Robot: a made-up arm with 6 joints. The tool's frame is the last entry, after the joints.
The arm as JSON. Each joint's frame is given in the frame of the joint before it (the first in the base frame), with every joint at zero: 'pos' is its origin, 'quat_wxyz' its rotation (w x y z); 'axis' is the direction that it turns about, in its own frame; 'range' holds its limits. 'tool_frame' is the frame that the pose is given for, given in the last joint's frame.
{
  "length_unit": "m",
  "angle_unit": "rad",
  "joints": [
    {
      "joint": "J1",
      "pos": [
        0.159,
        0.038,
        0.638
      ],
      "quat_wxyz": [
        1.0,
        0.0,
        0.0,
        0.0
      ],
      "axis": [
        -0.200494,
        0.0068,
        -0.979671
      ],
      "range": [
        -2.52,
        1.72
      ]
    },
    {
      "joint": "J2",
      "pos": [
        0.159,
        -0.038,
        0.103
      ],
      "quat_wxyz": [
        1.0,
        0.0,
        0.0,
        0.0
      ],
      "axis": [
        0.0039,
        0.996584,
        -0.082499
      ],
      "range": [
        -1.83,
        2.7
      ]
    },
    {
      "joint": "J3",
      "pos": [
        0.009,
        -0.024,
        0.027
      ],
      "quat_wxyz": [
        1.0,
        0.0,
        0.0,
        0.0
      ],
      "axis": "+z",
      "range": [
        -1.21,
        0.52
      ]
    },
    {
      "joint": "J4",
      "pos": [
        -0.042,
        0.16,
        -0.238
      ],
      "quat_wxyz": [
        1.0,
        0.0,
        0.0,
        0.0
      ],
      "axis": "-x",
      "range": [
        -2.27,
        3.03
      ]
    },
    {
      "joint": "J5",
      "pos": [
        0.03,
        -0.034,
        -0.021
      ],
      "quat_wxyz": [
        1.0,
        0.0,
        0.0,
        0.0
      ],
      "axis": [
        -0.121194,
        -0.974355,
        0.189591
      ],
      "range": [
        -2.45,
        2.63
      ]
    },
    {
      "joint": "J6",
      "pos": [
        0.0,
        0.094,
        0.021
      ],
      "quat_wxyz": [
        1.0,
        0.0,
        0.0,
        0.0
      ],
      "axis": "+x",
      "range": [
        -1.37,
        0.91
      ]
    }
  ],
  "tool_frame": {
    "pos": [
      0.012,
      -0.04,
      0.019
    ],
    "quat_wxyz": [
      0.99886,
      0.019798,
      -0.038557,
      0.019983
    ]
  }
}
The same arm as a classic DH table. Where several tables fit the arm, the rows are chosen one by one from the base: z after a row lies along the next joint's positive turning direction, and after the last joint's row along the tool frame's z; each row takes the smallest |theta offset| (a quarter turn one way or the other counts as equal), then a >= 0, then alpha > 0; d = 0 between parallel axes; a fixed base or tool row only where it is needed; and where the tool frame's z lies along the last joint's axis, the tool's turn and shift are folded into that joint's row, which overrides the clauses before.
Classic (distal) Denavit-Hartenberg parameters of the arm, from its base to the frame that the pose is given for. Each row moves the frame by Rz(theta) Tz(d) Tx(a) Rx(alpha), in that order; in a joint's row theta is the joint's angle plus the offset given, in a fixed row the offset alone. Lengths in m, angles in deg.
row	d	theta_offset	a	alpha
base (fixed)	-0.1317	88.06	0.0434	-168.43
J1	-0.9158	89.27	0.1358	85.02
J2	-0.0585	-11.61	0.0091	94.73
J3	-0.213	-89.78	-0.16	90
J4	0.0084	-78.99	0.0271	-83.04
J5	-0.0593	0	-0.0386	-96.96
J6	0.0028	-76.63	0.0392	94.37
tool (fixed)	0.0207	92.38	0	0
Joint limits (deg, base to tool): -144.39..98.55 -104.85..154.7 -69.33..29.79 -130.06..173.61 -140.37..150.69 -78.5..52.14

